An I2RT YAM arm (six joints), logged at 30 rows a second.
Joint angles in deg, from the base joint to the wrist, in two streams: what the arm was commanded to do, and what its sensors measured. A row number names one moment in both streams.
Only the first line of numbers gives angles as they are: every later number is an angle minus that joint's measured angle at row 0.
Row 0, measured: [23.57, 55.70, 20.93, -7.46, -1.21, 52.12]
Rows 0 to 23, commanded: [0.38, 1.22, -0.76, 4.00, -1.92, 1.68]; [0.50, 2.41, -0.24, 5.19, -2.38, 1.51]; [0.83, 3.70, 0.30, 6.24, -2.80, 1.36]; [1.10, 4.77, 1.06, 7.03, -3.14, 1.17]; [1.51, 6.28, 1.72, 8.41, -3.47, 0.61]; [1.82, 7.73, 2.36, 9.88, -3.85, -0.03]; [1.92, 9.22, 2.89, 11.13, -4.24, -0.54]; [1.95, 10.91, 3.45, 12.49, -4.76, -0.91]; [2.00, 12.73, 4.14, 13.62, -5.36, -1.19]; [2.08, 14.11, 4.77, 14.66, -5.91, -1.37]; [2.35, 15.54, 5.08, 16.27, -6.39, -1.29]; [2.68, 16.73, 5.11, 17.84, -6.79, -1.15]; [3.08, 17.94, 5.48, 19.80, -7.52, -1.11]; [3.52, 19.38, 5.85, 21.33, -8.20, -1.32]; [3.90, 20.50, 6.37, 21.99, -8.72, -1.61]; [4.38, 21.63, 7.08, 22.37, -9.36, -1.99]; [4.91, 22.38, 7.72, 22.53, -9.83, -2.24]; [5.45, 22.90, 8.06, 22.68, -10.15, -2.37]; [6.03, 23.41, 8.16, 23.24, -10.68, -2.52]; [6.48, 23.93, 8.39, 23.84, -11.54, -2.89]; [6.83, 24.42, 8.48, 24.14, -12.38, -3.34]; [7.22, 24.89, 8.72, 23.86, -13.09, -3.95]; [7.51, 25.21, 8.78, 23.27, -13.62, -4.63]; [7.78, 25.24, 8.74, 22.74, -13.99, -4.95]
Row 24, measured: [7.24, 24.90, 8.46, 22.01, -11.52, -2.91]
